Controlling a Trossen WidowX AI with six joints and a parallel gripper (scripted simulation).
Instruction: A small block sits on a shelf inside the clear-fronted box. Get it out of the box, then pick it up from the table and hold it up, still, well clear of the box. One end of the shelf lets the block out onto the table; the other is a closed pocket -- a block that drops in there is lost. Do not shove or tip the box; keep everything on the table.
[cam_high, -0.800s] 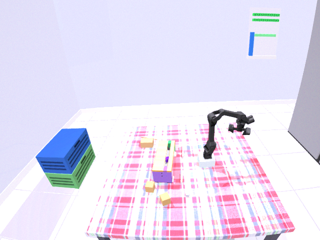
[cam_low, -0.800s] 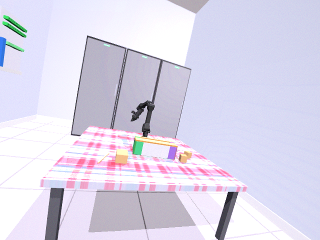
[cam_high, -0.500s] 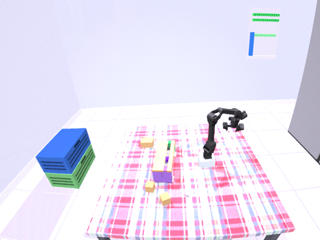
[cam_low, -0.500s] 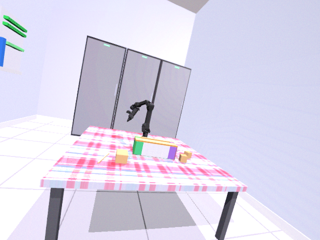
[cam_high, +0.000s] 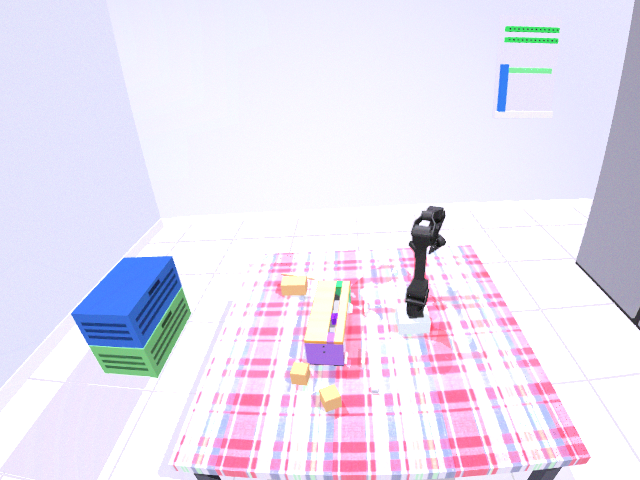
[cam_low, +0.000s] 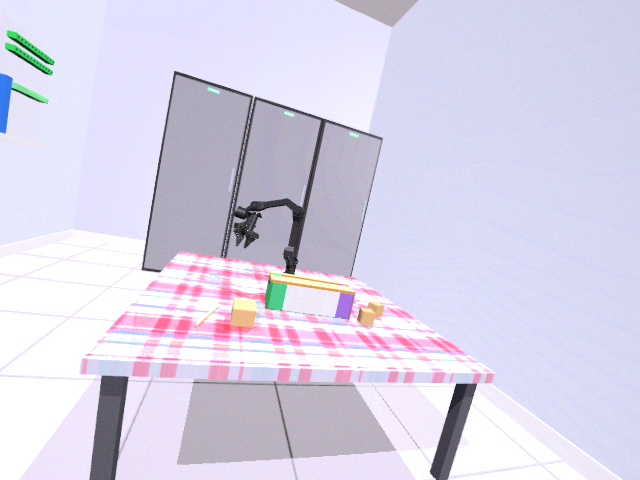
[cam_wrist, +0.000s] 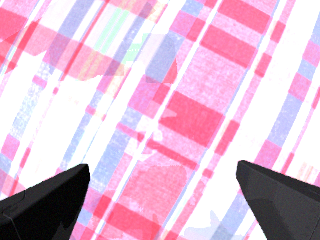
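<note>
Now: gripper tip 400 mm short of the long box, 310 mm to the right of it and 100 mm above it. Also, from my gripper tip: small purple block 420 mm ahead, 330 mm to the left, 70 mm below; then thin stick 620 mm ahead, 160 mm below, 120 mm to the right.
</note>
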